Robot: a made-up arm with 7 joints. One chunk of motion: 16 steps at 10 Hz.
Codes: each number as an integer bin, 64 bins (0 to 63) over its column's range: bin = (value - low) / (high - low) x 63, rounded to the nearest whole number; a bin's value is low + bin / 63 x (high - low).
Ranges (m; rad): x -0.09..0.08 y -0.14..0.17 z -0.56..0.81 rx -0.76..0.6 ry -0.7..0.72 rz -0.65..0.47
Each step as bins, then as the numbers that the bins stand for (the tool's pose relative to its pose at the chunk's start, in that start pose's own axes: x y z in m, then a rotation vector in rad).
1 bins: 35 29 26 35 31 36
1 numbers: 0.0044 0.0027 0.0054 -0.0044 -0.0013 -0.0100
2 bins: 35 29 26 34 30 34
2 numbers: 0.0044 0.0027 0.0054 -0.0260 -0.0238 -0.0456
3 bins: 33 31 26 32 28 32
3 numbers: -0.0010 0.0125 0.0054 -0.0692 -0.0689 -0.0811
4 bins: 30 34 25 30 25 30
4 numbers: -0.0090 0.0273 -0.0163 -0.1124 -0.1365 -0.1167
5 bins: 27 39 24 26 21 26
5 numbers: -0.0171 0.0519 -0.0381 -0.1987 -0.2267 -0.1878
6 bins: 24 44 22 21 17 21
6 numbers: -0.0252 0.0765 -0.0816 -0.3067 -0.3168 -0.2767
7 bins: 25 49 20 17 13 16
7 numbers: -0.0225 0.1011 -0.1251 -0.3930 -0.4070 -0.3656
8 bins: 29 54 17 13 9 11
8 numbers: -0.0117 0.1257 -0.1903 -0.4794 -0.4971 -0.4544
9 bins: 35 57 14 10 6 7
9 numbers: 0.0044 0.1405 -0.2556 -0.5441 -0.5648 -0.5256
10 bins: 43 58 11 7 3 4
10 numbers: 0.0260 0.1454 -0.3208 -0.6089 -0.6324 -0.5789
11 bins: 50 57 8 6 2 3
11 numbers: 0.0449 0.1405 -0.3860 -0.6305 -0.6549 -0.5967
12 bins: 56 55 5 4 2 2
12 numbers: 0.0611 0.1306 -0.4513 -0.6737 -0.6549 -0.6144
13 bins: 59 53 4 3 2 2
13 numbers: 0.0692 0.1208 -0.4730 -0.6952 -0.6549 -0.6144
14 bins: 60 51 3 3 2 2
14 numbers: 0.0719 0.1110 -0.4948 -0.6952 -0.6549 -0.6144
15 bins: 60 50 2 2 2 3
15 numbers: 0.0719 0.1060 -0.5165 -0.7168 -0.6549 -0.5967
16 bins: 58 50 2 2 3 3
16 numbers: 0.0665 0.1060 -0.5165 -0.7168 -0.6324 -0.5967
